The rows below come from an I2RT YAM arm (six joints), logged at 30 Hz.
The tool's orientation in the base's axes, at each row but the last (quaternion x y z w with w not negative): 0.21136, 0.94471, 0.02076, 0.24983; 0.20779, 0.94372, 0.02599, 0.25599; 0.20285, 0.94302, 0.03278, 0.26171; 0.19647, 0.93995, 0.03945, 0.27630; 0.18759, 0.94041, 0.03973, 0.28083; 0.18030, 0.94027, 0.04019, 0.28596; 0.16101, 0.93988, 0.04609, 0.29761
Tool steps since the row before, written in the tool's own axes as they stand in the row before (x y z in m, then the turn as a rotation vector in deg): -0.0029, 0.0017, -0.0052, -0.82, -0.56, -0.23; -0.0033, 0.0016, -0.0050, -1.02, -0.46, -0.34; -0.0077, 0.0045, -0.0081, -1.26, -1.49, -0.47; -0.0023, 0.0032, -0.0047, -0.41, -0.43, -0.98; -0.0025, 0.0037, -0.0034, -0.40, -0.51, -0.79; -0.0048, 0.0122, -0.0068, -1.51, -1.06, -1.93; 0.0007, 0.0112, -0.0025, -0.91, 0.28, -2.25
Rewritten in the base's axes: 0.0004, 0.0007, 0.0061, 0.32, -0.83, 0.50; 0.0007, 0.0004, 0.0061, 0.46, -0.81, 0.71; 0.0036, 0.0014, 0.0114, 0.20, -1.85, 0.76; 0.0004, 0.0022, 0.0057, -0.36, -0.52, 0.96; 0.0013, 0.0026, 0.0048, -0.29, -0.60, 0.78; 0.0038, 0.0098, 0.0104, -0.24, -1.48, 2.21; 0.0011, 0.0108, 0.0037, -0.51, -0.02, 2.39
